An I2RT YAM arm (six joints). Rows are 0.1 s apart.
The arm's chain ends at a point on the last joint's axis. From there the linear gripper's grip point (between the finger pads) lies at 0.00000 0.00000 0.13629 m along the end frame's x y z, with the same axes.
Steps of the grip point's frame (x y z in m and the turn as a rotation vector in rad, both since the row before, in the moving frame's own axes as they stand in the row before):
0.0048 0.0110 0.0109 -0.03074 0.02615 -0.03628
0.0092 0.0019 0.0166 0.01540 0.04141 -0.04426
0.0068 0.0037 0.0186 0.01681 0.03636 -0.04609
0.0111 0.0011 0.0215 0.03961 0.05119 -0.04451
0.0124 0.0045 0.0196 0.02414 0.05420 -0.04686
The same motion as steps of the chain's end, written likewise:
0.0012 0.0069 0.0110 -0.03074 0.02615 -0.03628
0.0036 0.0041 0.0167 0.01540 0.04141 -0.04426
0.0019 0.0061 0.0187 0.01681 0.03636 -0.04609
0.0043 0.0066 0.0218 0.03961 0.05119 -0.04451
0.0051 0.0080 0.0198 0.02414 0.05420 -0.04686

